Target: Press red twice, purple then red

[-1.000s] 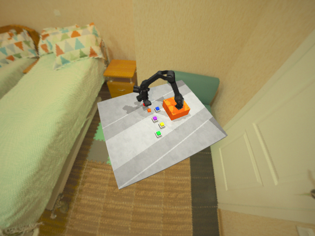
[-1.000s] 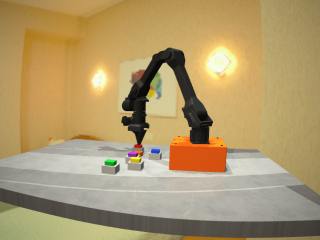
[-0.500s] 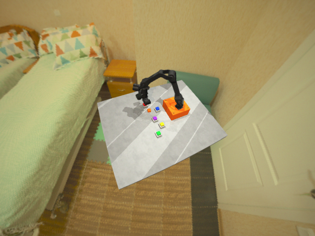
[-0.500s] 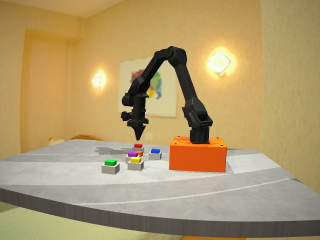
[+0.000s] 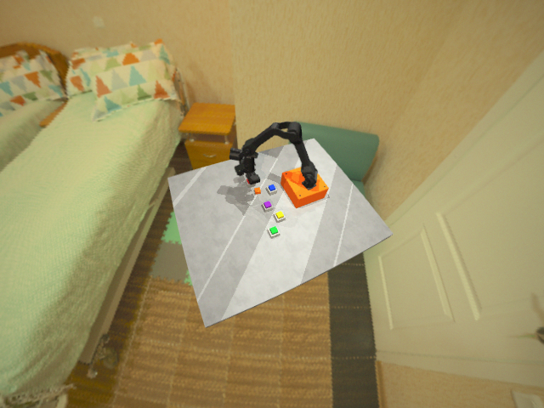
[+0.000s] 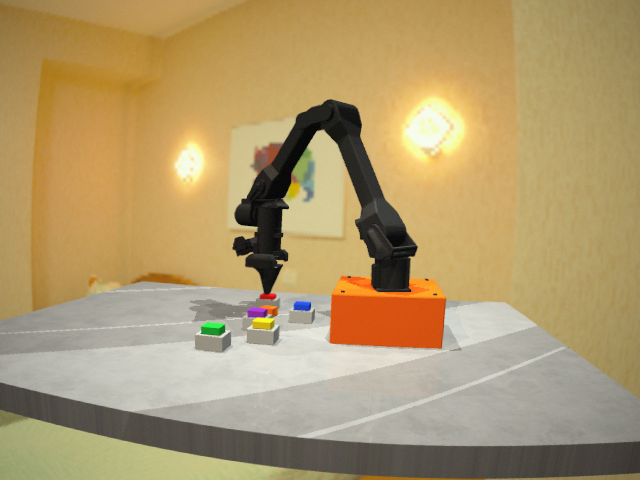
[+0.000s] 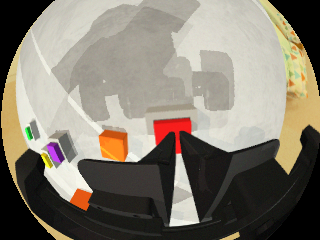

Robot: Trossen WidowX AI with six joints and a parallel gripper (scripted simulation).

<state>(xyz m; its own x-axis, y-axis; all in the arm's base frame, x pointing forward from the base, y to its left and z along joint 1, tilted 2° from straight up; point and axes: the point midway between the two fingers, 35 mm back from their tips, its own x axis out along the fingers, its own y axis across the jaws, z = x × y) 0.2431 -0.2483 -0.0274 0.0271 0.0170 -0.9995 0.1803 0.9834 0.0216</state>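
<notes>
My gripper tip is now 1 cm above the red button. From my gripper tip the other things lie so: purple button (1 cm ahead, 20 cm to the left); orange block (1 cm behind, 8 cm to the left, 2 cm below); blue button (8 cm behind, 12 cm to the left).
</notes>
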